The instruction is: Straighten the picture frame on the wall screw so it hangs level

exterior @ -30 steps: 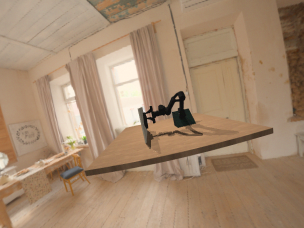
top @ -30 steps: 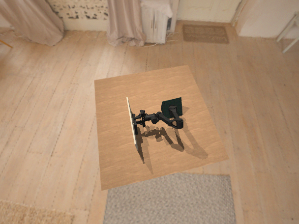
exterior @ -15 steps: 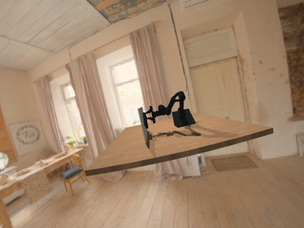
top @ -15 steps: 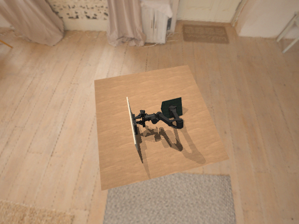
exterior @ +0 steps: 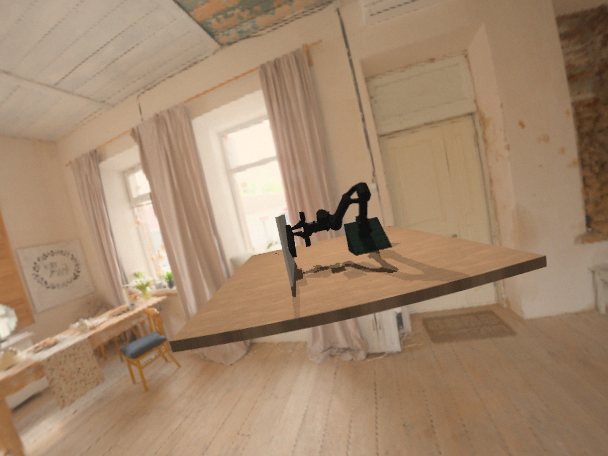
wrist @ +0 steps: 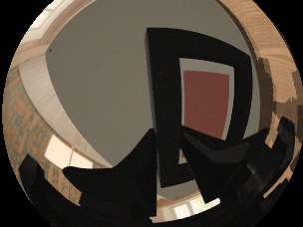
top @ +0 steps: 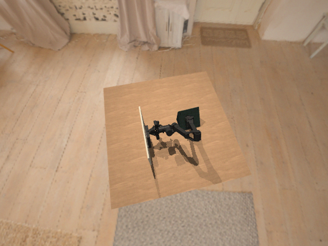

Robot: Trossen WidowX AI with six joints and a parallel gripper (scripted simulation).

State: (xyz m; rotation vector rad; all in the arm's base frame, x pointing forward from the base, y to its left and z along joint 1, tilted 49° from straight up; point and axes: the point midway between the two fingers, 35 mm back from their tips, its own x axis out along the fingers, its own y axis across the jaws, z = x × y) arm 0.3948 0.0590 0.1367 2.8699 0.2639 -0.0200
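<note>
Now: gripper tip 50 mm above the picture frame and 20 mm to the right of it. Round my gripper tip: wall panel (50 mm below, 20 mm to the left, 20 mm ahead).
</note>
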